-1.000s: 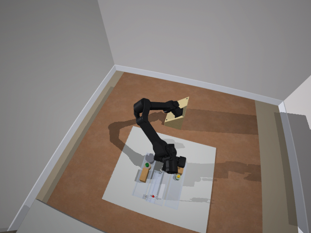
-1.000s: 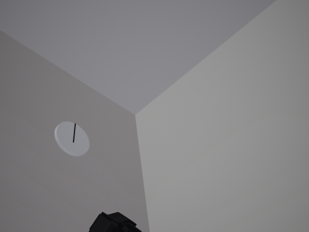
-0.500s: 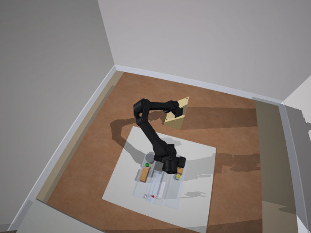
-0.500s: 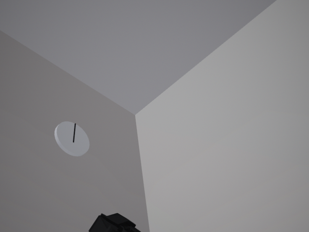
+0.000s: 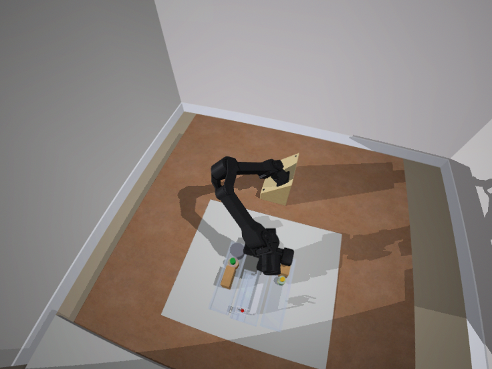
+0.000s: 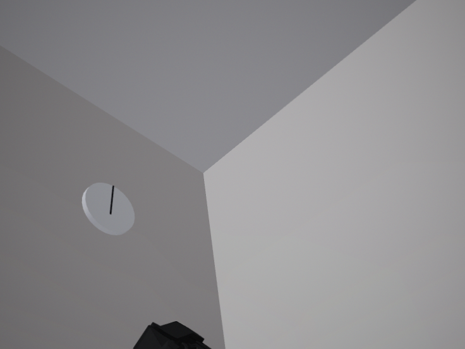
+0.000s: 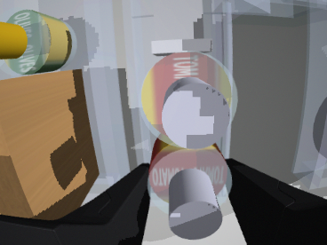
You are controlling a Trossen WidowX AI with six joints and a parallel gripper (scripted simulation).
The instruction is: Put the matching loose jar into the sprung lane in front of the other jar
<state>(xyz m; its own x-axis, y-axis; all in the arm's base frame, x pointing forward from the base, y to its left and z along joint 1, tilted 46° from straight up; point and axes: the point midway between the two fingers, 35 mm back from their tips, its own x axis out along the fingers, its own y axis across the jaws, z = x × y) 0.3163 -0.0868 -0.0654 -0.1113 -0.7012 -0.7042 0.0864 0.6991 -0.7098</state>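
Now: the grey disc 13 cm to the right of my gripper tip. Round my gripper tip: clear lane fixture: 14 cm ahead, 4 cm to the right, 1 cm below; then red mark: 22 cm ahead, 6 cm to the right, 4 cm above.
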